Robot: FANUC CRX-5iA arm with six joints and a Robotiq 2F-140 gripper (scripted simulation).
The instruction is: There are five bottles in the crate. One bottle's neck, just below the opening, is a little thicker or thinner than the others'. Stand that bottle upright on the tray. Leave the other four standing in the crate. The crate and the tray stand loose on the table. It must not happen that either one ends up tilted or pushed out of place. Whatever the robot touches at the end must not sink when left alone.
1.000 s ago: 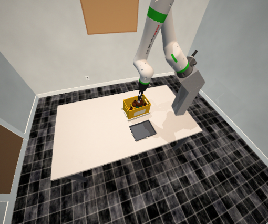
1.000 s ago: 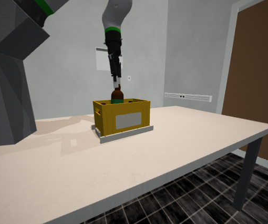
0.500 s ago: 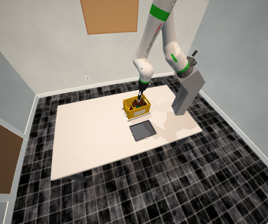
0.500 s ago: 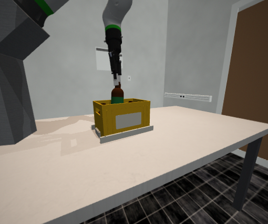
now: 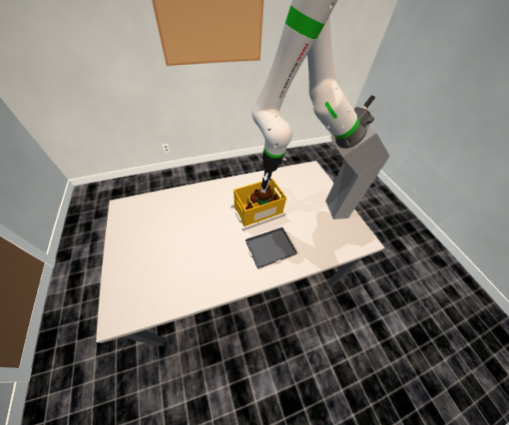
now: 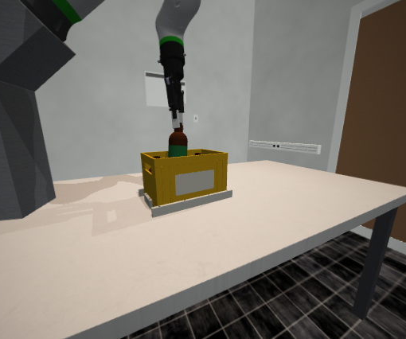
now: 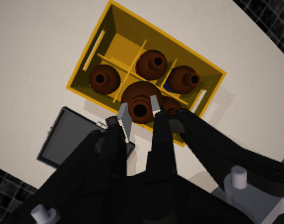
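The brown bottle lies 8 cm below my hand, 1 cm to the right of it and 1 cm behind it. From my hand the other things lie so: crate (21 cm below, 5 cm to the right, 2 cm behind); dark grey tray (28 cm below, 20 cm to the left, 10 cm ahead).
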